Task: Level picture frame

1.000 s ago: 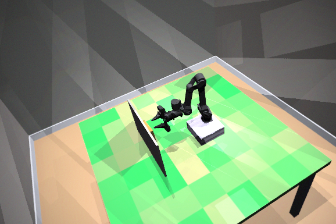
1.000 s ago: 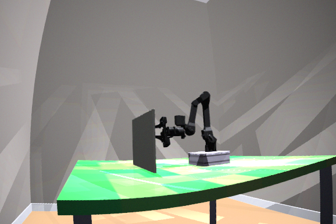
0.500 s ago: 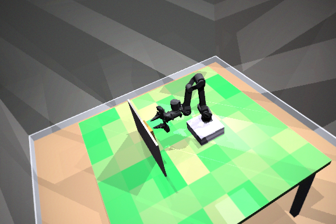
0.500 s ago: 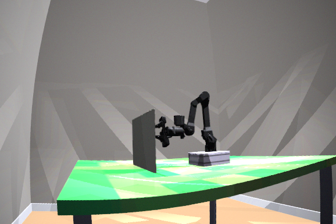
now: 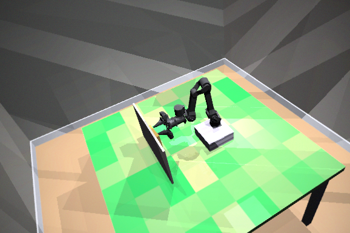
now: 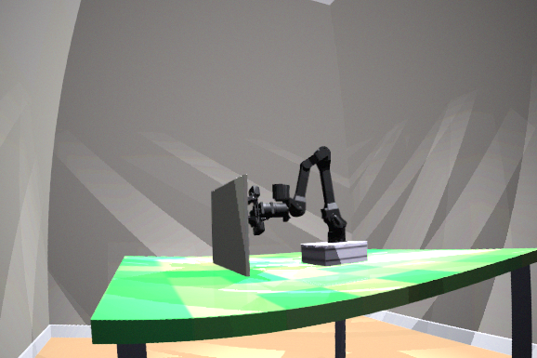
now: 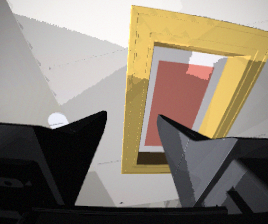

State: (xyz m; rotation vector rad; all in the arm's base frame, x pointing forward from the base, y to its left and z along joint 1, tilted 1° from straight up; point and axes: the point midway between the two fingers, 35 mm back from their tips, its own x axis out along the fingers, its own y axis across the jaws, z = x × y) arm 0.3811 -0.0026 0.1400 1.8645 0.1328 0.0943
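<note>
The picture frame is 20 mm ahead of my gripper tip, 20 mm to the left of it and 50 mm below it. Also, from my gripper tip: wall panel (30 mm ahead, 20 mm to the left, 60 mm below).
</note>
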